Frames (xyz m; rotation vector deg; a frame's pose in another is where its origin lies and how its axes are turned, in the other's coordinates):
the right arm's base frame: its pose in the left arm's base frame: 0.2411 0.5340 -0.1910 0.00 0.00 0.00
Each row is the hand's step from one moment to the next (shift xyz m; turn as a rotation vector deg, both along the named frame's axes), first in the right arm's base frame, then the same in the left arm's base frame.
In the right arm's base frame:
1: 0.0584 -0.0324 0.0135 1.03 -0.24 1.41
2: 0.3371 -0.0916 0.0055 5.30 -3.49 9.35
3: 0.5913 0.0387 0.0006 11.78 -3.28 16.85
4: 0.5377 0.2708 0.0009 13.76 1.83 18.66
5: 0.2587 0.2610 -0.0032 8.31 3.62 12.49
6: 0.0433 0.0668 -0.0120 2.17 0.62 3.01
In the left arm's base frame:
1: 0.0584 -0.0324 0.0135 1.03 -0.24 1.41
2: 0.3371 -0.0916 0.0055 5.30 -3.49 9.35
3: 0.5913 0.0387 0.0006 11.78 -3.28 16.85
4: 0.5377 0.2708 0.0009 13.76 1.83 18.66
5: 0.2587 0.2610 -0.0032 8.31 3.62 12.49
6: 0.0433 0.0668 -0.0120 2.17 0.62 3.01

